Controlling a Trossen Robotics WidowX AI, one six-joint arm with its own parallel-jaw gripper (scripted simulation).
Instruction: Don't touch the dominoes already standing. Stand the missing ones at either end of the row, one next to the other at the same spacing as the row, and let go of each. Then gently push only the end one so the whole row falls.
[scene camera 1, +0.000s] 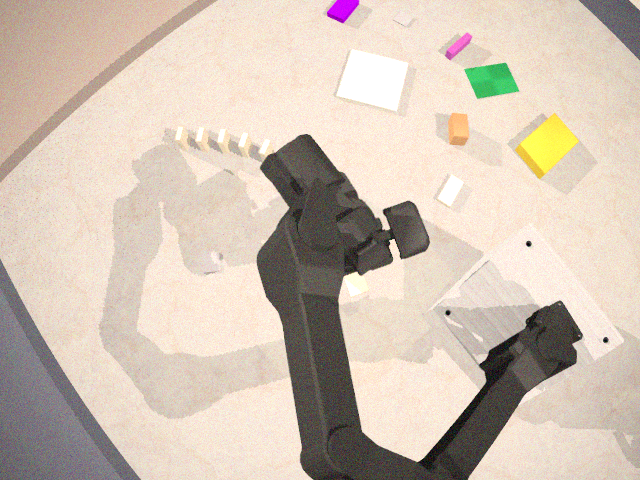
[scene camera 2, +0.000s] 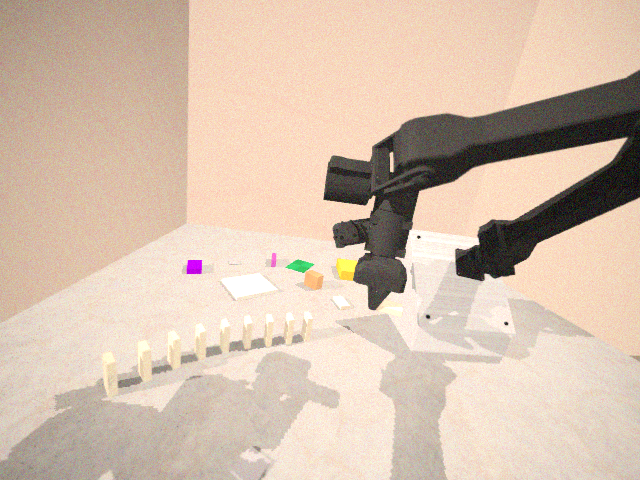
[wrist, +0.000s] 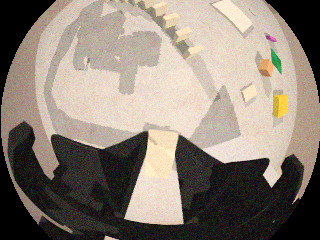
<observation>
My gripper (scene camera 2: 372, 305) carries a cream domino (wrist: 161, 145). Also in view: a white slab (scene camera 1: 371, 79), a yellow block (scene camera 1: 544, 147) and a green tile (scene camera 1: 486, 81).
The white slab is seen too in scene camera 2 (scene camera 2: 242, 287). My gripper is seen too in scene camera 1 (scene camera 1: 348, 262) and in the wrist view (wrist: 162, 137).
</observation>
